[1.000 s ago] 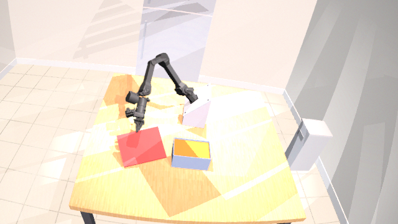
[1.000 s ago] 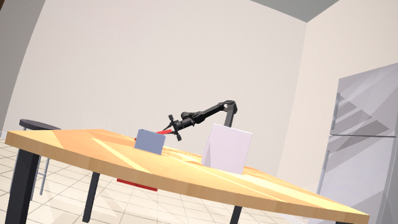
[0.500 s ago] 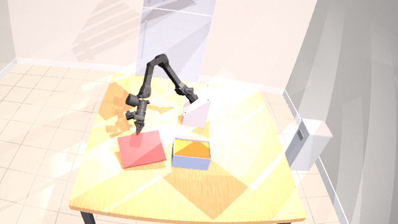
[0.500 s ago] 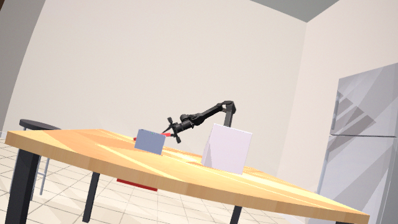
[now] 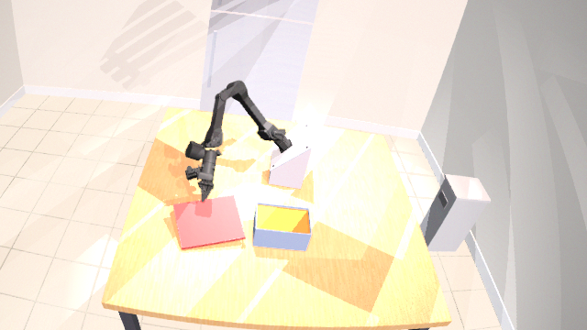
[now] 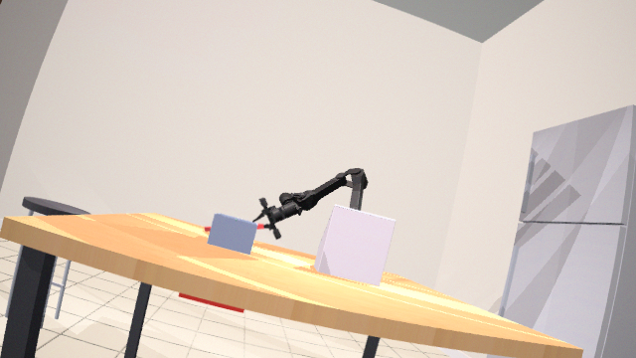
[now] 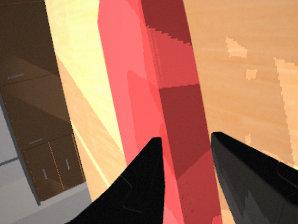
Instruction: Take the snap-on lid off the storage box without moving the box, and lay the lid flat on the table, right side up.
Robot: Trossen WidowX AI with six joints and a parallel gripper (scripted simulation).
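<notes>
Now: gripper tip 8 cm short of the lid, 2 cm to the right of it and 2 cm above it. From my gripper tip the other things lie so: storage box 31 cm to the left, 9 cm ahead, 3 cm below.
</notes>
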